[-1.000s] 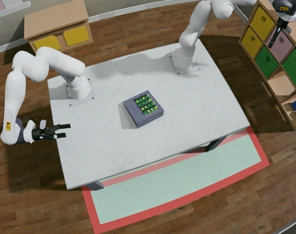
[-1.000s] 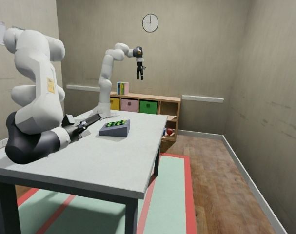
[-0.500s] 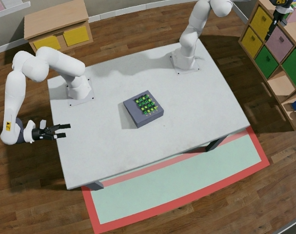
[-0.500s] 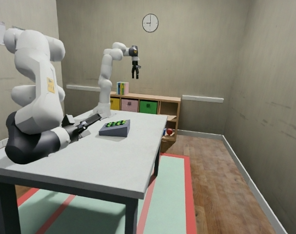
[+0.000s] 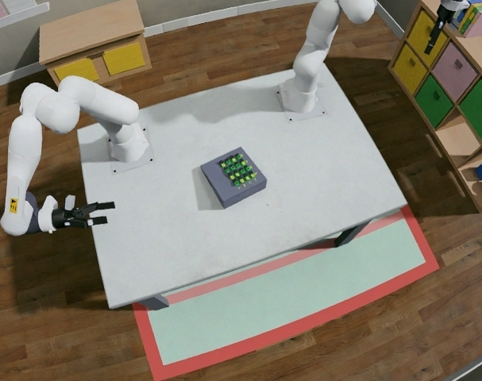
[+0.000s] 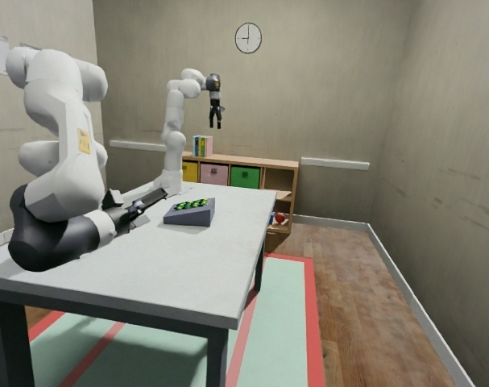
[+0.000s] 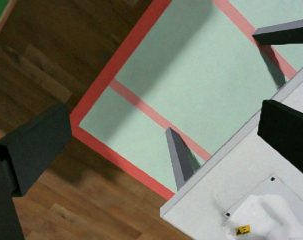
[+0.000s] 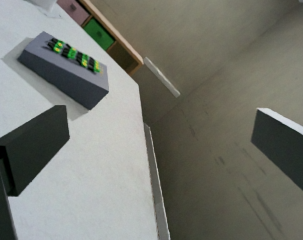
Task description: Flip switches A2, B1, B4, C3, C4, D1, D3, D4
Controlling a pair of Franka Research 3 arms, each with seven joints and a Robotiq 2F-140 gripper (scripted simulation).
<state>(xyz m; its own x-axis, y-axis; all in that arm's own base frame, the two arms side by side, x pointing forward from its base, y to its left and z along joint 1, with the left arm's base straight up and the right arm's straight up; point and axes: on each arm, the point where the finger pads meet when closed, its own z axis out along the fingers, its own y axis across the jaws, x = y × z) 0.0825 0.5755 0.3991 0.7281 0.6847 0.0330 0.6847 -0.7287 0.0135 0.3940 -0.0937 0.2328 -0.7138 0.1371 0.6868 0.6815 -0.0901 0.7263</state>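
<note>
My right gripper is now 80 mm past the B2 switch, 550 mm to the right of it and 160 mm above it. From my right hand the other things lie so: C4 switch 110 mm behind, 490 mm to the left, 170 mm below; B4 switch 70 mm behind, 500 mm to the left, 160 mm below; A4 switch 30 mm behind, 500 mm to the left, 150 mm below.
</note>
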